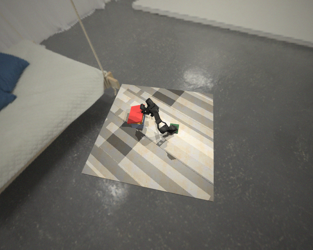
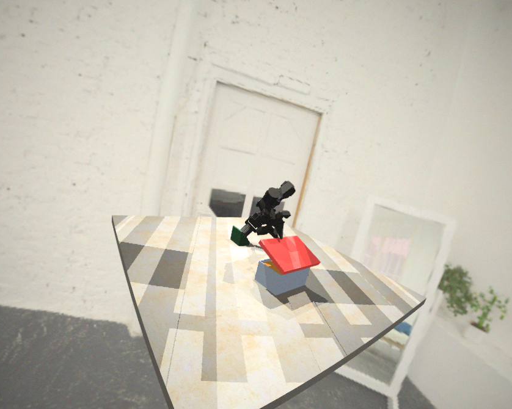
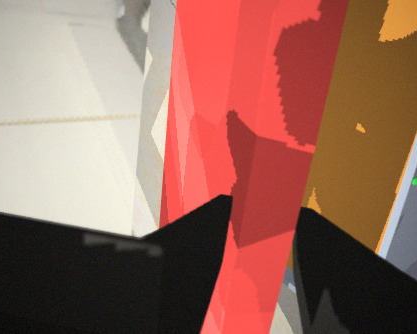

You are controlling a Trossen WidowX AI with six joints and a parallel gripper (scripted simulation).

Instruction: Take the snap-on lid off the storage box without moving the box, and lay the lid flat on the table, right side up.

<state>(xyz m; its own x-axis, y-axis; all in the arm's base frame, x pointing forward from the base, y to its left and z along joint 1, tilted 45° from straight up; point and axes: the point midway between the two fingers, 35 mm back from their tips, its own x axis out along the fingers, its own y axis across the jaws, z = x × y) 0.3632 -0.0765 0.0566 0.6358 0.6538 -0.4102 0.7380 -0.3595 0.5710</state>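
Right now the red lid is 70 mm ahead of my gripper tip, 20 mm to the left of it and 20 mm below it.
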